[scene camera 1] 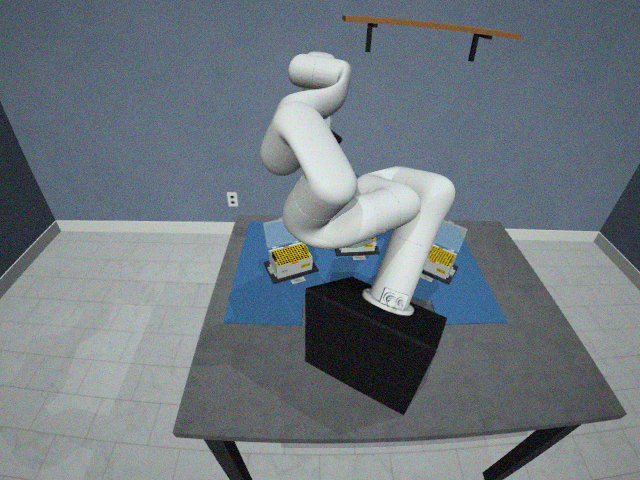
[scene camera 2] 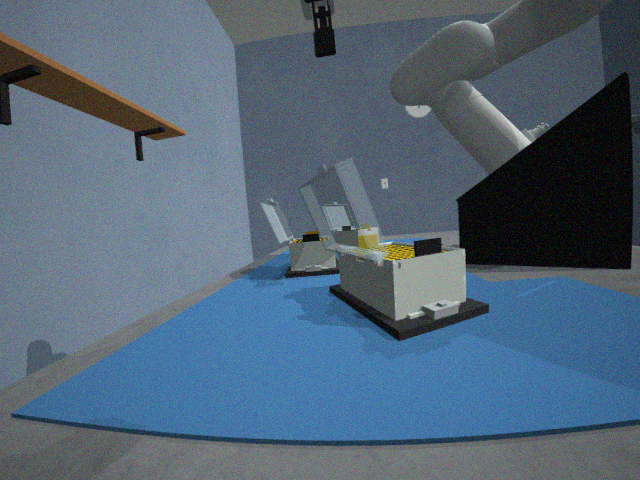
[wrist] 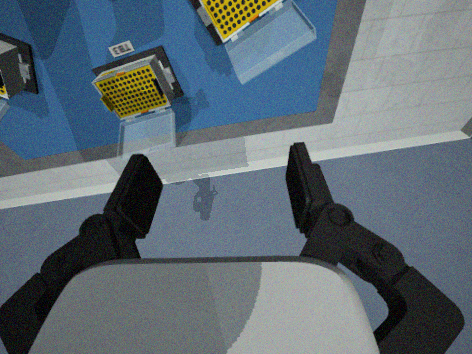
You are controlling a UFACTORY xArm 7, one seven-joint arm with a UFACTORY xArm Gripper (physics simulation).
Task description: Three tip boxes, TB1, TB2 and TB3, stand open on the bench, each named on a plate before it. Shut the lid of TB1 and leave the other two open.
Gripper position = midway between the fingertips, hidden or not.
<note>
In view: my gripper (wrist: 219, 164), a blue mat (wrist: 67, 114) and a tip box (wrist: 156, 58).
</note>
